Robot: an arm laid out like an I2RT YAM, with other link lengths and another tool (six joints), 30 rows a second.
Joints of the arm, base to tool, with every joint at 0 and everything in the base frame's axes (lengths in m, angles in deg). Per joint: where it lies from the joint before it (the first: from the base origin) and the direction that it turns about. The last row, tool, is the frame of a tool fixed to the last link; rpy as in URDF.
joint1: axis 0 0 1 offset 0 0 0.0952
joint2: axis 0 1 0 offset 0.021 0.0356 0.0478
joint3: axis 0 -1 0 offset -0.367 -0.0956 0
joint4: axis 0 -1 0 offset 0.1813 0.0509 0.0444
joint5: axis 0 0 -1 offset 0.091 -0.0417 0.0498
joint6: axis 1 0 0 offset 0.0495 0 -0.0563
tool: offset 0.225 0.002 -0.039 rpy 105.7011 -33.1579 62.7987
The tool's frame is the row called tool.
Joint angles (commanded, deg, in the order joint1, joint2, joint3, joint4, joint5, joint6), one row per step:
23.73, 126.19, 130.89, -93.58, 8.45, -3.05
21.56, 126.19, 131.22, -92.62, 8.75, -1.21
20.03, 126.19, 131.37, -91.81, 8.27, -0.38
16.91, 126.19, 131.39, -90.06, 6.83, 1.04
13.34, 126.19, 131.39, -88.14, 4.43, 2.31
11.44, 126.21, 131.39, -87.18, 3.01, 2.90
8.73, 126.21, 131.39, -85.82, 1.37, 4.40
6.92, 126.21, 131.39, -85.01, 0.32, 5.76
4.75, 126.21, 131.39, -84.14, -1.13, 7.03
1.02, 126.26, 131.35, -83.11, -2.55, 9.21
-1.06, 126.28, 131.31, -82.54, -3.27, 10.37
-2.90, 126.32, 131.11, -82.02, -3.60, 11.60
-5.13, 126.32, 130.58, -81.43, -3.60, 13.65
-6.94, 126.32, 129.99, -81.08, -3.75, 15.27
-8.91, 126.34, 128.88, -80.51, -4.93, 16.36
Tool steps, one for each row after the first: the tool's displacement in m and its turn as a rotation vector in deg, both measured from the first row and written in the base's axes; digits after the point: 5 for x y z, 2 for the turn. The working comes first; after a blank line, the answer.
Tool pose at each row, in the base's axes (x y z in m, rotation vector in deg; the steps are taken from these numbers as rounded here):
0.38119, 0.06793, 0.13497, 119.45, 98.94, -25.65
0.39087, 0.05617, 0.13524, 123.25, 94.36, -24.81
0.39688, 0.05043, 0.13484, 125.88, 92.03, -23.90
0.40768, 0.03954, 0.13336, 131.10, 87.79, -22.06
0.41866, 0.02894, 0.13207, 136.97, 83.63, -19.63
0.42409, 0.02333, 0.13162, 140.00, 81.52, -18.30
0.43215, 0.01337, 0.13167, 144.49, 77.38, -16.47
0.43693, 0.00626, 0.13195, 147.66, 74.11, -15.39
0.44187, -0.00205, 0.13254, 151.18, 70.66, -14.04
0.44721, -0.02242, 0.13305, 156.26, 63.90, -12.86
0.44970, -0.03449, 0.13344, 158.85, 60.03, -12.19
0.45088, -0.04665, 0.13296, 161.00, 56.13, -11.98
0.45011, -0.06294, 0.13153, 163.64, 50.40, -12.35
0.44746, -0.07529, 0.12975, 165.80, 45.88, -12.95
0.44330, -0.08403, 0.12658, 168.47, 42.44, -13.40

0.00968, -0.01176, 0.00027, 0.37, -1.54, -3.99
0.01569, -0.01750, -0.00013, 1.24, -2.34, -6.33
0.02649, -0.02839, -0.00161, 3.31, -3.64, -10.77
0.03747, -0.03899, -0.00290, 6.26, -4.81, -15.40
0.04290, -0.04460, -0.00335, 7.89, -5.35, -17.73
0.05096, -0.05456, -0.00330, 9.95, -6.38, -21.70
0.05574, -0.06167, -0.00302, 11.27, -7.02, -24.69
0.06068, -0.06998, -0.00243, 12.96, -7.65, -27.88
0.06602, -0.09035, -0.00192, 14.65, -8.62, -33.49
0.06851, -0.10242, -0.00153, 15.51, -9.20, -36.56
0.06969, -0.11458, -0.00201, 15.95, -9.66, -39.52
0.06892, -0.13087, -0.00344, 16.08, -10.09, -43.77
0.06627, -0.14322, -0.00522, 16.24, -10.12, -47.19
0.06211, -0.15196, -0.00839, 17.24, -9.53, -50.15

